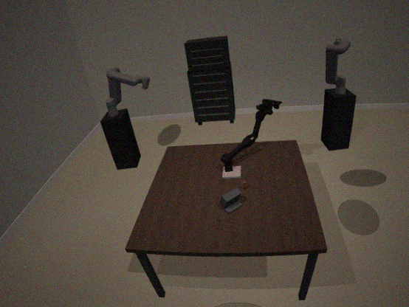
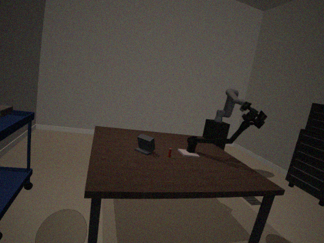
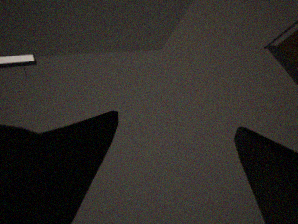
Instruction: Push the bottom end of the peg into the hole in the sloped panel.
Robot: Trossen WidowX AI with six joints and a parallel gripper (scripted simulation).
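Right now my gripper tip is 460 mm above the red peg, 400 mm short of it and 360 mm to the left of it. The rest, counted from my gripper tip: grey sloped panel block: 560 mm ahead, 490 mm to the right, 450 mm below.
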